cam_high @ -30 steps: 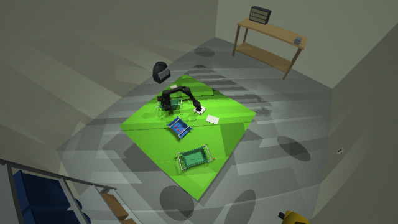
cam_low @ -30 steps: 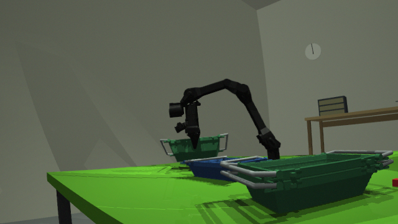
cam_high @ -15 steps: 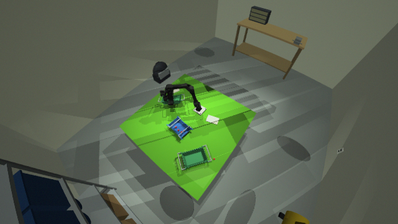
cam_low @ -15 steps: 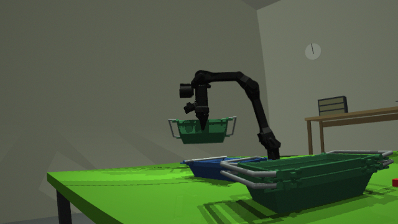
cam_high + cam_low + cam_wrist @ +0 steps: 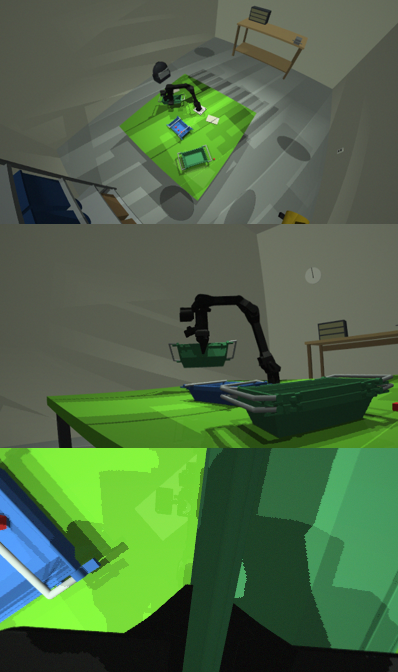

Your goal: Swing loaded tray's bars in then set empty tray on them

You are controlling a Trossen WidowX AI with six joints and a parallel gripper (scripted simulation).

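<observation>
Right now the green plastic tray is 60 mm behind my gripper tip and 50 mm to the right of it. Also, from my gripper tip: small red block 750 mm to the left, 250 mm ahead, 170 mm below.
</observation>
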